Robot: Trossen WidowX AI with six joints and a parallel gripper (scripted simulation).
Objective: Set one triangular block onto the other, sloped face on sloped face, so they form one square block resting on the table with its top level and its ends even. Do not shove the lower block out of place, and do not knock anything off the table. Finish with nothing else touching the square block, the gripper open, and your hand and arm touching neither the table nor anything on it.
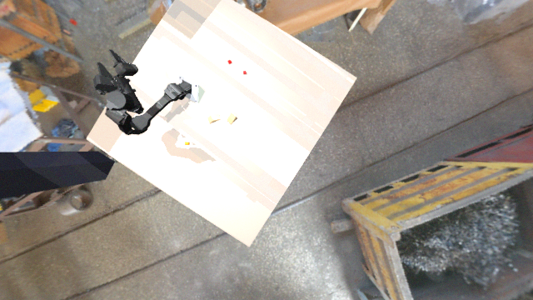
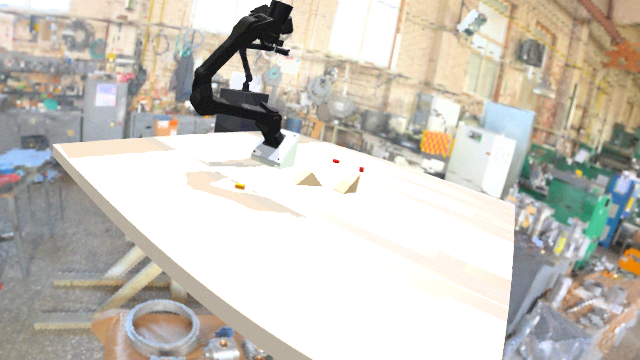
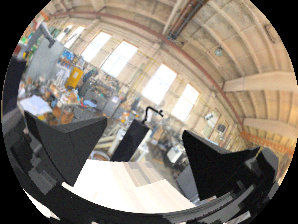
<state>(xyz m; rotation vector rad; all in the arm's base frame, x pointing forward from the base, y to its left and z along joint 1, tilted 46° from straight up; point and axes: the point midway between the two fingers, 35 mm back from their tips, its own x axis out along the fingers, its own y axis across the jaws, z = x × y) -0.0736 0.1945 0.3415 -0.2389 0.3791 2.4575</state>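
Right now the tan triangular block is 300 mm ahead of my gripper tip and 450 mm below it. From my gripper tip the other things lie so: small orange marker 230 mm ahead, 220 mm to the right, 460 mm below.
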